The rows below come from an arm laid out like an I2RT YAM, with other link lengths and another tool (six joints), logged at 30 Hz.
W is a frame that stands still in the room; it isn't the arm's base.
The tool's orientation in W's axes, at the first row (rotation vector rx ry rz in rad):
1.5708 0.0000 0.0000
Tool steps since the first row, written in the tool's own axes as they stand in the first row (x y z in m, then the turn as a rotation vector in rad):
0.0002 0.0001 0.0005 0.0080 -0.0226 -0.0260
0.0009 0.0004 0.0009 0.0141 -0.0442 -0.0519
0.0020 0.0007 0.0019 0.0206 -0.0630 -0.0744
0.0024 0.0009 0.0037 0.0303 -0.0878 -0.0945
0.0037 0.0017 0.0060 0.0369 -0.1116 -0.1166
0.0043 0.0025 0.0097 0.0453 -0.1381 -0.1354
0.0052 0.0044 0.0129 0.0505 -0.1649 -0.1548
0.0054 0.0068 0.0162 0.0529 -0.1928 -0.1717
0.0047 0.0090 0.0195 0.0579 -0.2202 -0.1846
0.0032 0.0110 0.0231 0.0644 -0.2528 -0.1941
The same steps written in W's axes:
0.0002 -0.0005 0.0001 0.0080 0.0260 -0.0226
0.0009 -0.0009 0.0004 0.0141 0.0519 -0.0442
0.0020 -0.0019 0.0007 0.0206 0.0744 -0.0630
0.0024 -0.0037 0.0009 0.0303 0.0945 -0.0878
0.0037 -0.0060 0.0017 0.0369 0.1166 -0.1116
0.0043 -0.0097 0.0025 0.0453 0.1354 -0.1381
0.0052 -0.0129 0.0044 0.0505 0.1548 -0.1649
0.0054 -0.0162 0.0068 0.0529 0.1717 -0.1928
0.0047 -0.0195 0.0090 0.0579 0.1846 -0.2202
0.0032 -0.0231 0.0110 0.0644 0.1941 -0.2528

